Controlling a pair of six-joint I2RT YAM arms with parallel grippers.
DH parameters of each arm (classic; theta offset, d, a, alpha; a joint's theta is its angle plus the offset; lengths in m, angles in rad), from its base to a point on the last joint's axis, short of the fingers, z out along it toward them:
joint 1: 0 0.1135 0.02 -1.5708
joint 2: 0 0 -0.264 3.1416
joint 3: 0.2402 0 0.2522 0
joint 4: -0.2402 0 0.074 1.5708
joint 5: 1.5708 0 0 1.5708
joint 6: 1.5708 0.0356 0 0
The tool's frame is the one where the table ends.
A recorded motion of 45 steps. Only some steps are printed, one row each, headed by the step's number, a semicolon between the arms.
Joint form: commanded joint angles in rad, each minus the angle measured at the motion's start. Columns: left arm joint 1, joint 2, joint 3, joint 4, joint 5, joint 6; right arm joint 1, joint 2, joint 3, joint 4, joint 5, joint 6.
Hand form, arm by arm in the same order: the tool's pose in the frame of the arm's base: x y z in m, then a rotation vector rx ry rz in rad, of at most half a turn. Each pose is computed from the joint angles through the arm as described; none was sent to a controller.
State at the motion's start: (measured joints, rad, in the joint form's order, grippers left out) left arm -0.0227 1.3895 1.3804 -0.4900 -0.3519 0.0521; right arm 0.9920 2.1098 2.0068 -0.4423 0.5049 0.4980
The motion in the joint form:
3: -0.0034 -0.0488 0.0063 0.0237 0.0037 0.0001; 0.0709 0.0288 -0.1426 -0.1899 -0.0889 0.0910
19: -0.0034 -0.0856 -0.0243 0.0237 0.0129 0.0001; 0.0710 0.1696 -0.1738 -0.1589 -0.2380 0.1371
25: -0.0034 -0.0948 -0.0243 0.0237 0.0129 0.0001; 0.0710 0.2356 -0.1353 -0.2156 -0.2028 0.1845
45: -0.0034 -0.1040 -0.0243 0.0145 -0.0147 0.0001; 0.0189 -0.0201 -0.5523 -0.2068 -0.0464 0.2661
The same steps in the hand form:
3: 0.3001 0.0043 0.3979 -0.1473 1.9768 0.3630; 0.2459 0.4122 0.2435 -0.3911 2.3589 0.2635
19: 0.2906 0.0043 0.3976 -0.1424 1.9716 0.3529; 0.2478 0.4260 0.1685 -0.4581 2.5463 0.2903
25: 0.2879 0.0043 0.4000 -0.1440 1.9626 0.3515; 0.2504 0.4282 0.1460 -0.4090 2.5954 0.1919
45: 0.2846 0.0053 0.4017 -0.1620 1.9597 0.3786; 0.2330 0.3421 0.1441 -0.2339 2.5988 -0.0925

